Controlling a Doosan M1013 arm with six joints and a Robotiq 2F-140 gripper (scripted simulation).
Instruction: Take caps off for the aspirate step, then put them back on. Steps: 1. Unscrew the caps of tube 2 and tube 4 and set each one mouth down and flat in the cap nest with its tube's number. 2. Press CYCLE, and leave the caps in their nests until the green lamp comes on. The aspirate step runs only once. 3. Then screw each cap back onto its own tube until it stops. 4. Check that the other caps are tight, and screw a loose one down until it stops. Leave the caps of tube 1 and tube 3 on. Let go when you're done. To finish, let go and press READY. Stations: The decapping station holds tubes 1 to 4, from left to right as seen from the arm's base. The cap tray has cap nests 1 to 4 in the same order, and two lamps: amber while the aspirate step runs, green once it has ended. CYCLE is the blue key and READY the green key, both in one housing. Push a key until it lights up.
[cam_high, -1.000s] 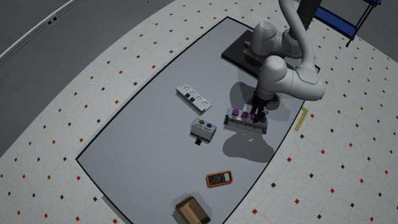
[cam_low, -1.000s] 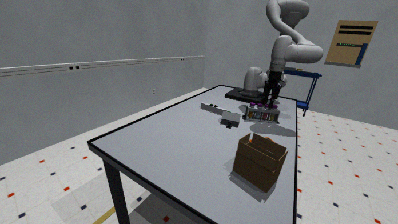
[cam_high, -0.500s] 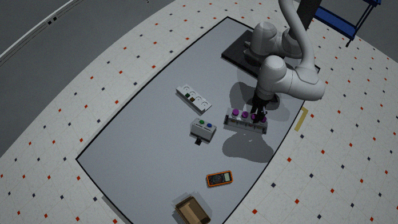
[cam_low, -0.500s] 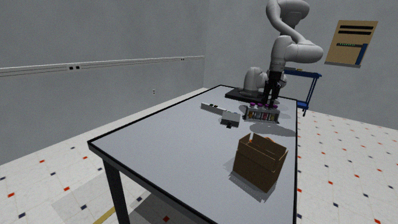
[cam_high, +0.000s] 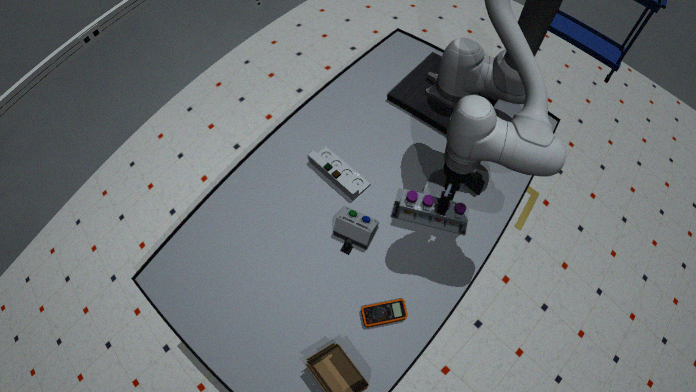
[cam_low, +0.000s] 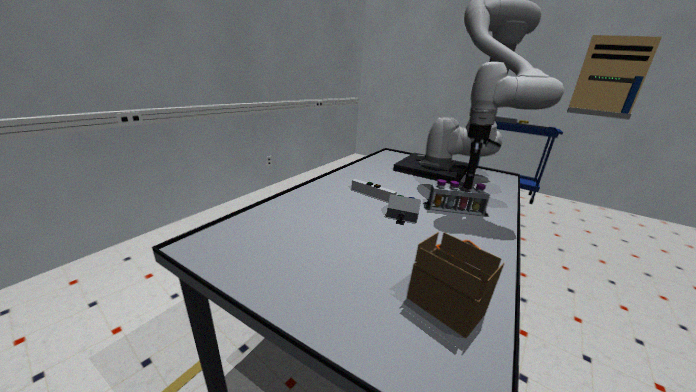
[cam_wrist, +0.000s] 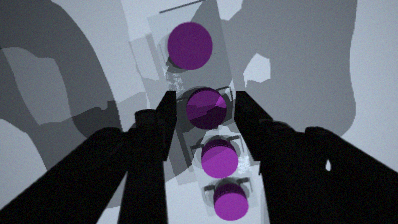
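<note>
The purple cap lies 5 cm to the right of my hand, 3 cm below it and 2 cm ahead of it. The rest, counted from my hand: green key: 21 cm to the right, 18 cm ahead, 7 cm below; then blue key: 17 cm to the right, 17 cm ahead, 7 cm below; then key housing: 19 cm to the right, 19 cm ahead, 9 cm below.
</note>
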